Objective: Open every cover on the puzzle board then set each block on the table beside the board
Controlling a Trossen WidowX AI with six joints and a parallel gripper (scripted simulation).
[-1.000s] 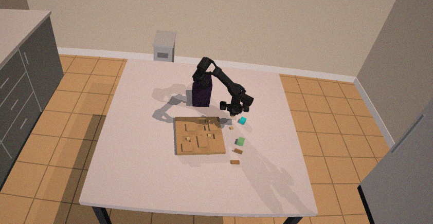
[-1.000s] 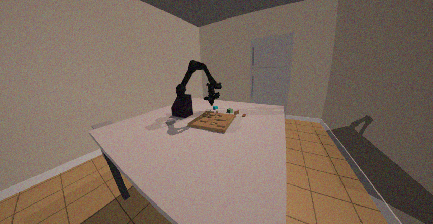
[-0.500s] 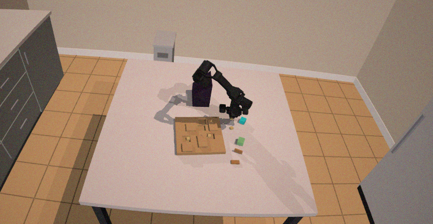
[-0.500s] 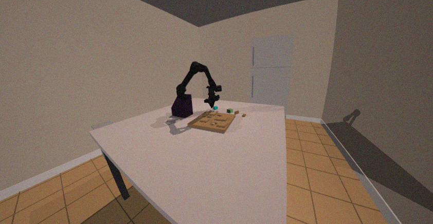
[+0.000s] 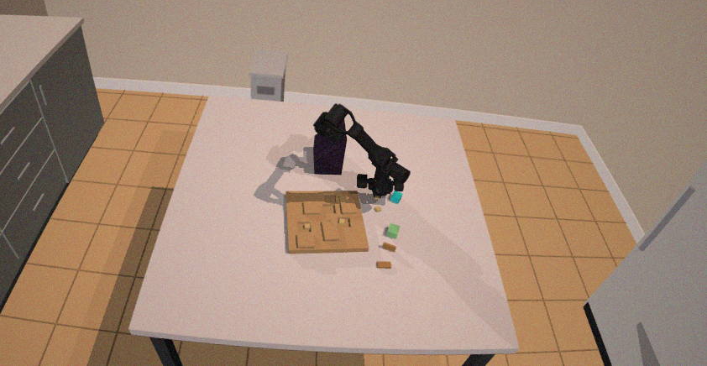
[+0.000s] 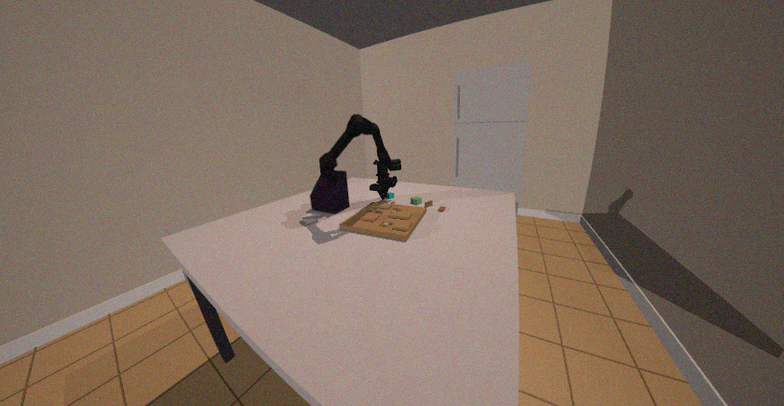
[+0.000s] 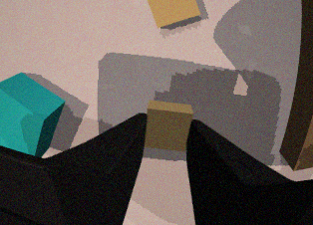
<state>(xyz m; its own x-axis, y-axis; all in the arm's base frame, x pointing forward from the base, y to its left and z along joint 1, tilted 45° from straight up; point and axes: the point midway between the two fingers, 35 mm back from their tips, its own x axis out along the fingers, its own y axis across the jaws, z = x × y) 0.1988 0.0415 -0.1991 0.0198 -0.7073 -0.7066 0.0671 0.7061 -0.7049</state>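
Right now the cyan block is 10 mm behind my gripper tip and 90 mm to the left of it. Also, from my gripper tip: dark brown block 250 mm ahead, 20 mm to the left; green block 180 mm ahead, 50 mm to the left.
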